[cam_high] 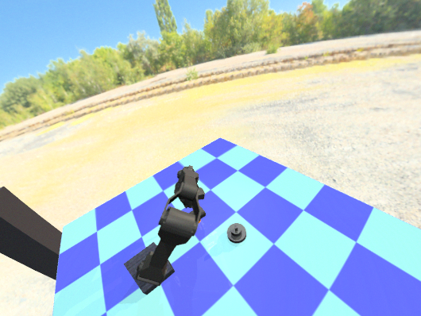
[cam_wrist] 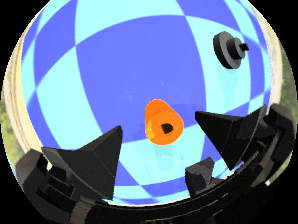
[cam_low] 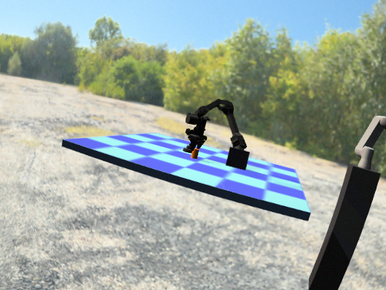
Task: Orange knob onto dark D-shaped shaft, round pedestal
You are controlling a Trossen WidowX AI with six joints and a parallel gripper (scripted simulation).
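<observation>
My gripper tip is 2 cm above the orange knob. From my gripper tip the other things lie so: pedestal: 18 cm to the right, 11 cm ahead, 2 cm below.
</observation>
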